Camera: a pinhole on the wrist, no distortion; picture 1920 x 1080 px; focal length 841.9 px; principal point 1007.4 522.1 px. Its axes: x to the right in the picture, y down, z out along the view. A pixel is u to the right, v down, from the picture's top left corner.
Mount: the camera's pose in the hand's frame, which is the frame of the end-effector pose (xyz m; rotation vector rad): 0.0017 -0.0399 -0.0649 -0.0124 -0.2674 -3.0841
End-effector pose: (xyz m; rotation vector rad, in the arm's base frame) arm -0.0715 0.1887 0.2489 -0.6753 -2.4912 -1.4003
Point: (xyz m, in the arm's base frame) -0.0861 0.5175 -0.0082
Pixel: 1008.3 695.9
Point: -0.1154 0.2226 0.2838
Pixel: 377.9 76.7
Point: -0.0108 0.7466 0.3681
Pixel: 750.0 36.7
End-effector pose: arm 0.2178 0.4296 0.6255 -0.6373 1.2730 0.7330
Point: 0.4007 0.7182 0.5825
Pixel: 793.2 514.6
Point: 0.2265 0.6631 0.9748
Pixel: 1774.8 204.8
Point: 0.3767 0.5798 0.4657
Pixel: 347.7 657.1
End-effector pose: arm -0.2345 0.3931 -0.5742 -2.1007 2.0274 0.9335
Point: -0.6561 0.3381 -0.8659
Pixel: 628.1 91.9
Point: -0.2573 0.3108 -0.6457
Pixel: 118.3 318.2
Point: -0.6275 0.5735 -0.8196
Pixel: 1031.7 192.7
